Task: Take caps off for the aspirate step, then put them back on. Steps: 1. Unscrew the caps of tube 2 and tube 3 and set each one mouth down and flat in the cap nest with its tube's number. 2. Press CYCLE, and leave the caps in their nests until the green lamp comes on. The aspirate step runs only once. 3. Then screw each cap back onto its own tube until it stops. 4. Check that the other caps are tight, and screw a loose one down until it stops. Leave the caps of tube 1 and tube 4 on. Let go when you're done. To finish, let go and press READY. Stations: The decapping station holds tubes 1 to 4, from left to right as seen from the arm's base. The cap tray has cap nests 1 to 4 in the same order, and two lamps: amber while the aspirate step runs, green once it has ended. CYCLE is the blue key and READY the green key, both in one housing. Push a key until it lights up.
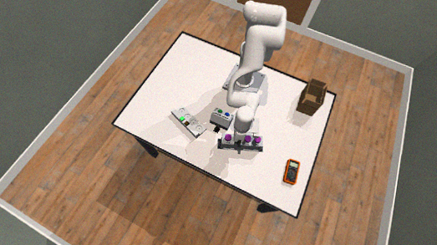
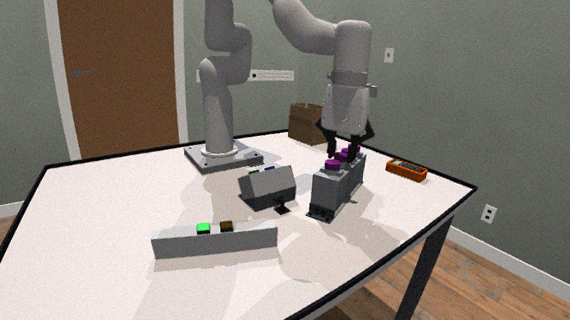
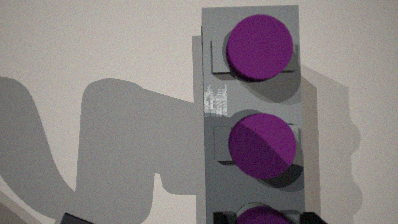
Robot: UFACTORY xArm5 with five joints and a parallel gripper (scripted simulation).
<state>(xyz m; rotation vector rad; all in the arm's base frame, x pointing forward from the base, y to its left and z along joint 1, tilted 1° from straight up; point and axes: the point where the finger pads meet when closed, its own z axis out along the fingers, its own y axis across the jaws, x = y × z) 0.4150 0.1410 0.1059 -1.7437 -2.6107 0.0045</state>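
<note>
Right now the purple cap is 5 cm to the left of my hand, 2 cm below it and 2 cm behind it. Round my hand: key housing (14 cm to the right, 10 cm behind, 8 cm below); then blue key (12 cm to the right, 12 cm behind, 6 cm below); then grey decapping station (13 cm below, 2 cm to the left, 1 cm behind).
</note>
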